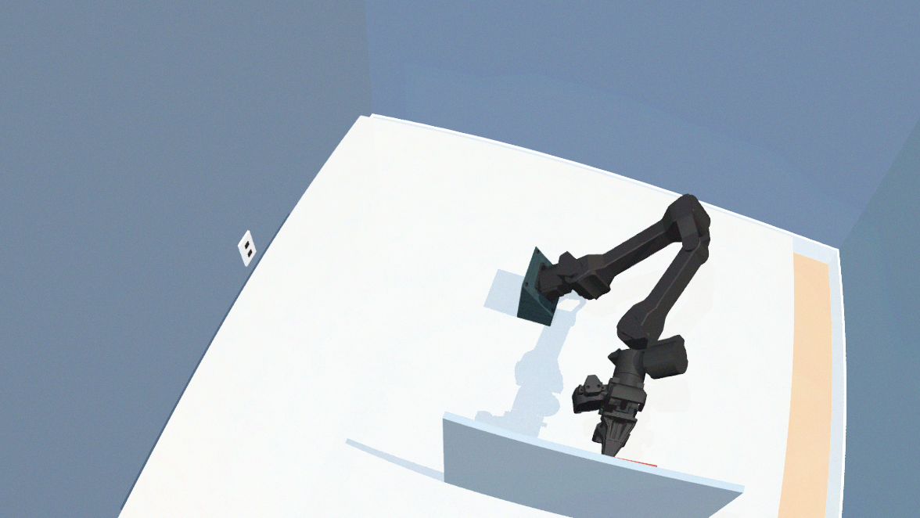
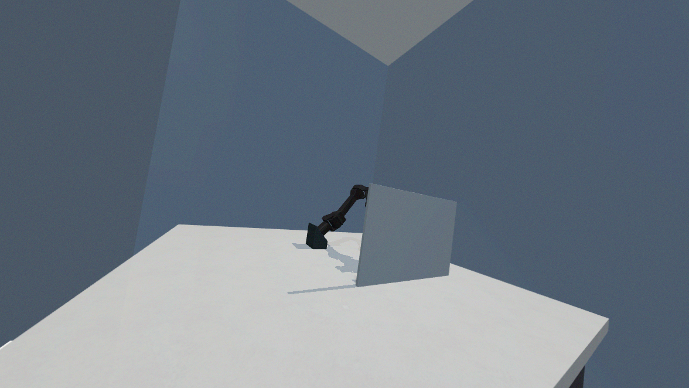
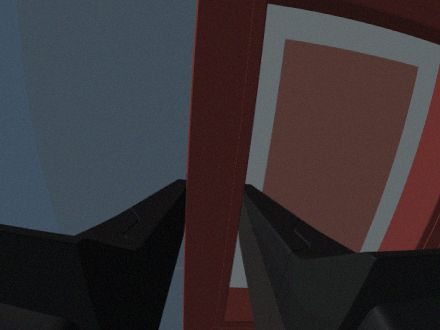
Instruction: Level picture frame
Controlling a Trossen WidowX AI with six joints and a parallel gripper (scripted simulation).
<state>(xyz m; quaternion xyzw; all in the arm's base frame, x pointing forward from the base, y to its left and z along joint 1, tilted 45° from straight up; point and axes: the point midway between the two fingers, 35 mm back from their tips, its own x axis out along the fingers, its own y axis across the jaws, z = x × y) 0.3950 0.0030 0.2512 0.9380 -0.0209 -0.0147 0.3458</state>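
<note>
The picture frame lies 50 mm below my gripper tip and 10 mm ahead of it. Also, from my gripper tip: wall panel: 70 mm below, 20 mm to the right, 20 mm ahead.
</note>
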